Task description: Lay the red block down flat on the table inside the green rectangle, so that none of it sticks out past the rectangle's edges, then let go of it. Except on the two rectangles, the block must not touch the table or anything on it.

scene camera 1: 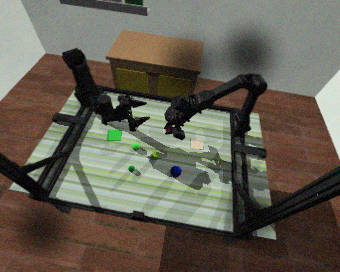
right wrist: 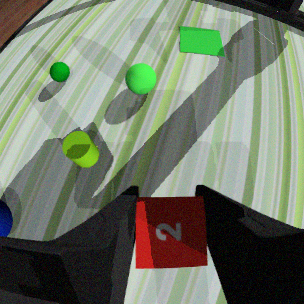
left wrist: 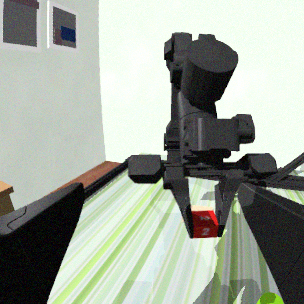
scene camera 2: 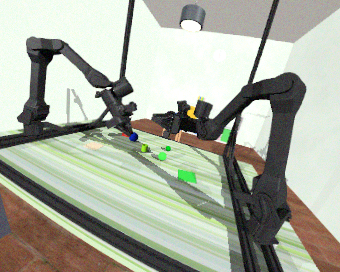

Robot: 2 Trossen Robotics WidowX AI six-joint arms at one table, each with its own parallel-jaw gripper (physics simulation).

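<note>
The red block, marked "2", is held above the table between the fingers of my right gripper. The green rectangle lies flat and bare, at the left in scene camera 1 and far from the block. My left gripper is open and empty, above the table. Its fingers point toward my right gripper and the block, with a gap between. The second rectangle, beige, lies nearer my right arm.
Between the rectangles are a light green ball, a lime cylinder, a dark green ball and a blue ball. A black frame borders the table.
</note>
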